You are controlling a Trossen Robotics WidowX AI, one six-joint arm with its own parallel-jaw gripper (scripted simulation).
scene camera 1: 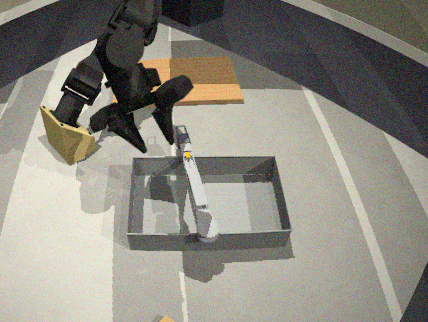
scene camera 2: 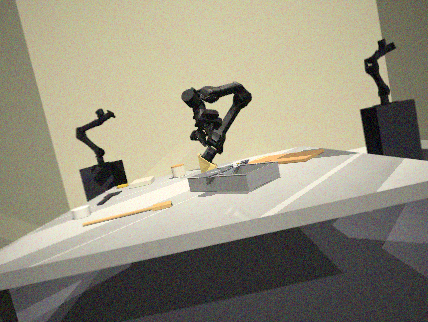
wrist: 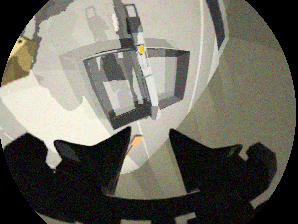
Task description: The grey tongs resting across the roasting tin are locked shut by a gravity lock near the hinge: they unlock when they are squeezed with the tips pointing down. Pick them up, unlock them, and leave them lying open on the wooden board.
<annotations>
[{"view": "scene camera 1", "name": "my gripper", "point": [158, 148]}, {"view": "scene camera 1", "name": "grey roasting tin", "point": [244, 193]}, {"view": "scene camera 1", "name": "wooden board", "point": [214, 80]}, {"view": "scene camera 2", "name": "my gripper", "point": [207, 142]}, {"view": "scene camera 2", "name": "grey roasting tin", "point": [246, 177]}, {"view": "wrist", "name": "my gripper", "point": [150, 130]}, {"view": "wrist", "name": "grey roasting tin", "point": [114, 76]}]
</annotations>
